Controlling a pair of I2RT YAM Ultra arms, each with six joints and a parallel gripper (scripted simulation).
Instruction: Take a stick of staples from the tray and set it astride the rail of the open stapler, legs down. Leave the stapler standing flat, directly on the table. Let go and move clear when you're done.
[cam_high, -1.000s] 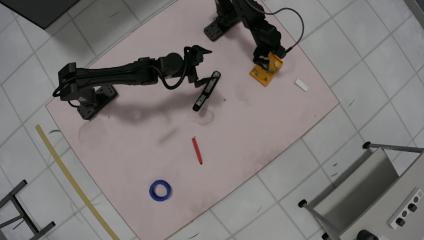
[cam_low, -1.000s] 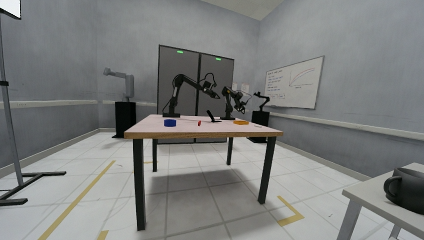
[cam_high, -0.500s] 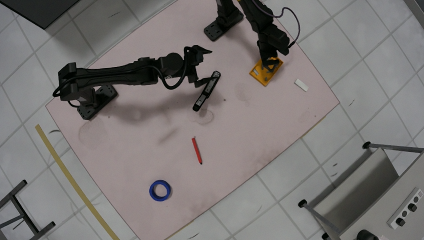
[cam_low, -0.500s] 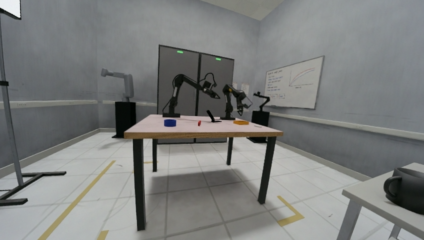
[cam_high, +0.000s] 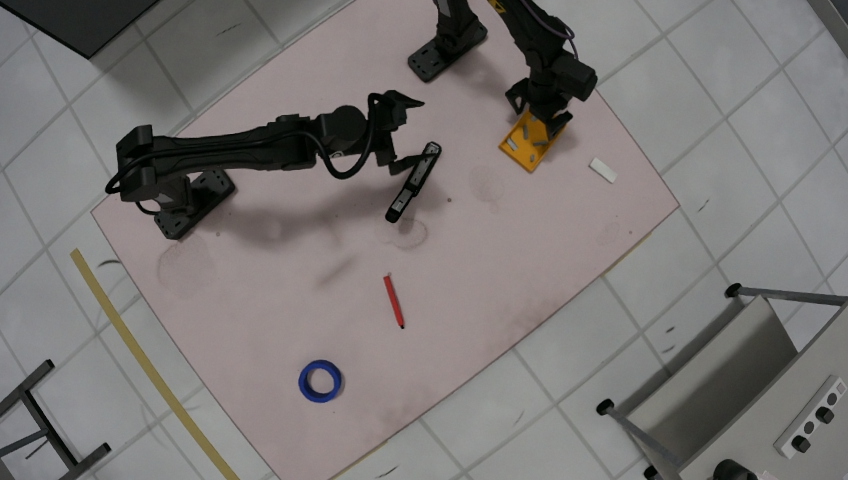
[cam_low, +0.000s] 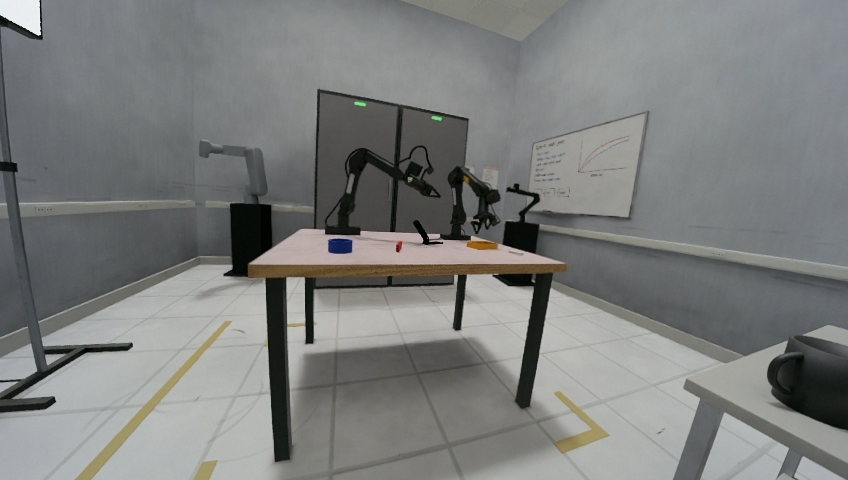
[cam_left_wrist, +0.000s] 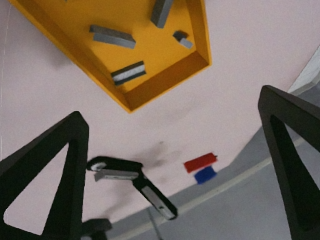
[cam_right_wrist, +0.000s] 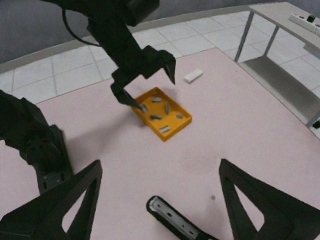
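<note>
Right now the orange tray is 80 mm below my left hand, 10 mm to the left of it and 10 mm ahead of it. Also, from my left hand: stapler lid: 340 mm to the right, 20 mm below, 10 mm behind; then black stapler: 290 mm to the right, 50 mm below, 30 mm behind; then white block: 170 mm ahead, 110 mm to the left, 80 mm below.
</note>
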